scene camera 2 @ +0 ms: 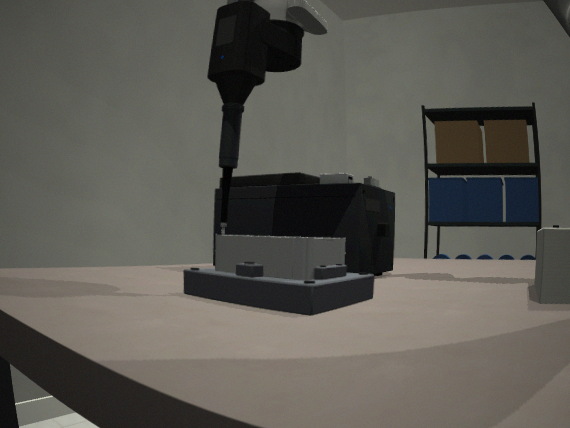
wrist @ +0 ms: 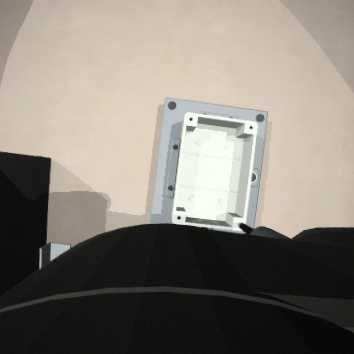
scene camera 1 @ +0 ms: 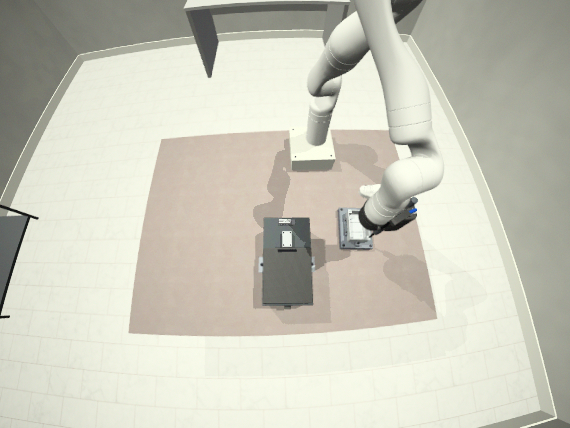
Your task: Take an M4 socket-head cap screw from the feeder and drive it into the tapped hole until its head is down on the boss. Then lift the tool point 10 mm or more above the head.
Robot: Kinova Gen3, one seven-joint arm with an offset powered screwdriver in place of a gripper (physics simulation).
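My screwdriver (scene camera 2: 224, 222) (wrist: 242, 226) points down, its bit tip at one corner of the pale open box. A small silver screw (scene camera 2: 223, 229) is at the bit tip, upright. Its head stands above the box's top edge and its shank reaches down to that edge; whether it is in the hole cannot be seen. The box (scene camera 1: 356, 232) (scene camera 2: 280, 255) (wrist: 180, 170) sits on a grey fixture plate (scene camera 2: 245, 290) (wrist: 162, 165). In the wrist view the tip is at the lower right corner boss, whose hole is hidden. The dark feeder (scene camera 1: 287, 275) (scene camera 2: 305, 210) stands beside the fixture.
The arm's white base (scene camera 1: 312, 164) stands on the table (scene camera 1: 200, 200) behind the feeder and fixture. A dark shelf rack (scene camera 2: 480, 223) with brown and blue boxes stands in the background. Clamp blocks (scene camera 2: 249, 270) (scene camera 2: 330, 272) rise from the fixture plate beside the box.
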